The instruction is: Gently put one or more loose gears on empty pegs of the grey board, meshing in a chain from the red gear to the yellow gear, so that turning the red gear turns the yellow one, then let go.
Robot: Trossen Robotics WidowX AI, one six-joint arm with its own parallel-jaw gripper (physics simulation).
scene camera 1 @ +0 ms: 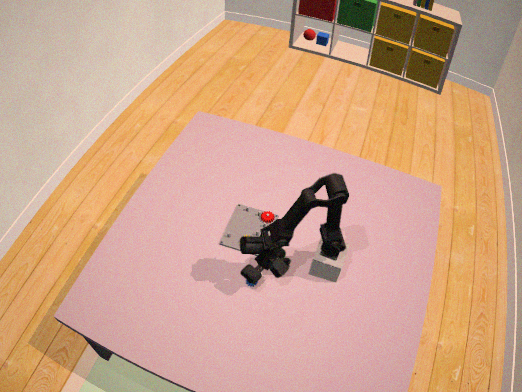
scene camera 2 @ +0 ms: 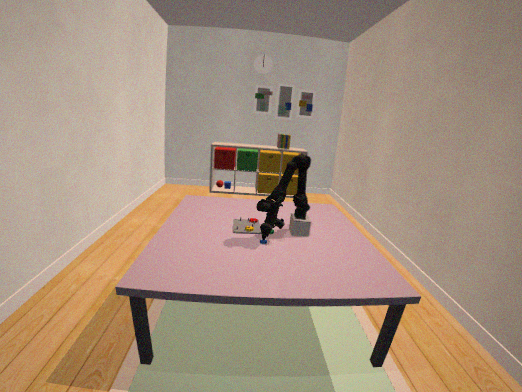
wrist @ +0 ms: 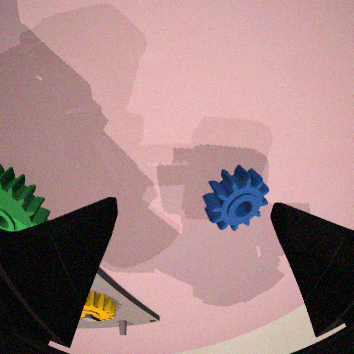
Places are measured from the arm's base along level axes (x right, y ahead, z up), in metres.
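Where they show: gripper, fingertip midpoint: (scene camera 2: 265, 238) (wrist: 198, 208); arm's base, link origin: (scene camera 1: 330, 250) (scene camera 2: 300, 217).
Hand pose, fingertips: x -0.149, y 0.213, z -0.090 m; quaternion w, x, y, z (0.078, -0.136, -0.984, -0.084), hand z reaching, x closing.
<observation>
Each offset is from my fingertips to the top centre of the thing. Level surfaces: height alone.
My gripper (scene camera 1: 265, 270) (scene camera 2: 272, 230) (wrist: 198, 208) is wide open and empty, low over the table. The loose blue gear @(dx -0.026, dy +0.010, dz +0.001 m) (scene camera 1: 251, 283) (scene camera 2: 263, 242) (wrist: 229, 199) lies on the table below it; in the wrist view it shows between the fingertips, closer to the right one. The loose green gear @(dx +0.123, dy -0.026, dz +0.001 m) (scene camera 2: 272, 231) (wrist: 19, 204) lies at the left of the wrist view, partly behind the left finger; the arm hides it in scene camera 1. The grey board @(dx +0.187, dy +0.112, dz +0.015 m) (scene camera 1: 239, 224) (scene camera 2: 242, 224) (wrist: 134, 309) holds the red gear @(dx +0.265, dy +0.070, dz +0.009 m) (scene camera 1: 267, 216) (scene camera 2: 254, 220) and yellow gear @(dx +0.123, dy +0.094, dz +0.010 m) (scene camera 2: 249, 228) (wrist: 101, 306). The arm partly covers the board.
The arm's grey base block (scene camera 1: 325, 268) (scene camera 2: 300, 227) stands right of the board on the pink table @(dz -0.016 m) (scene camera 1: 165, 200) (scene camera 2: 200, 270). A bare peg @(dx +0.120, dy +0.168, dz +0.013 m) (wrist: 123, 327) stands near the board's corner beside the yellow gear. A shelf unit stands on the floor beyond the table.
</observation>
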